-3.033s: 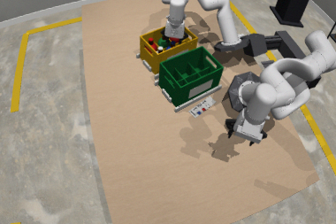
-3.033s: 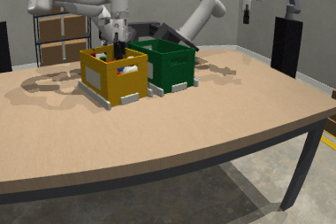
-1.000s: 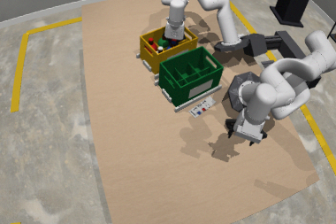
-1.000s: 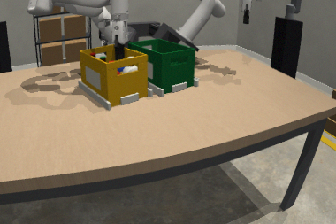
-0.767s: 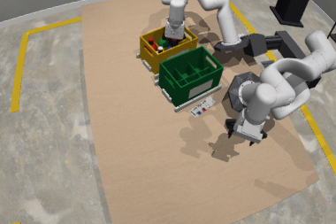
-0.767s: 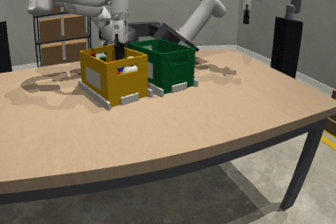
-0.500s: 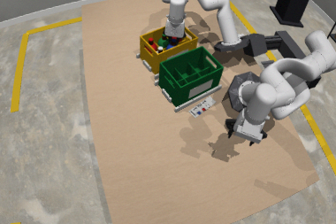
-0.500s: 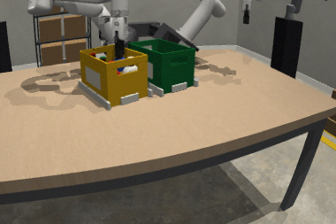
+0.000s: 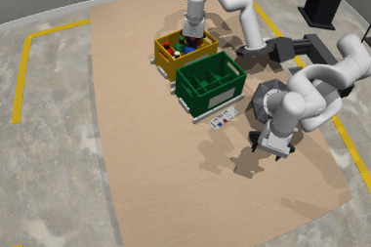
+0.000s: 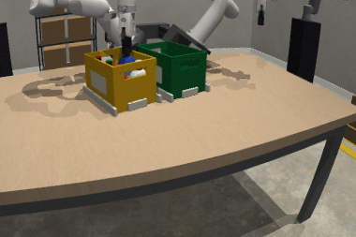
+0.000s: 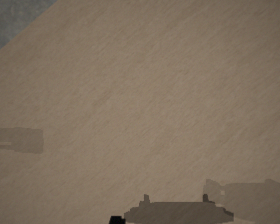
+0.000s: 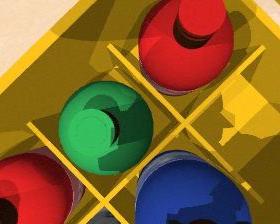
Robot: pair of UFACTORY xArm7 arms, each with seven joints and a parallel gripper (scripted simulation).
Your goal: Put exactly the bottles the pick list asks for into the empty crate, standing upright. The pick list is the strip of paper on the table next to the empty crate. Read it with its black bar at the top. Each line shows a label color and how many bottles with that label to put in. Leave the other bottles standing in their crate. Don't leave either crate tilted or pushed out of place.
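The blue bottle is 70 mm below my right hand. From my right hand the other things lie so: yellow crate: 110 mm below, 40 mm to the right, 20 mm ahead; then white bottle: 110 mm below, 70 mm ahead, 50 mm to the left; then green bottle: 110 mm below, 70 mm to the right, 50 mm ahead.
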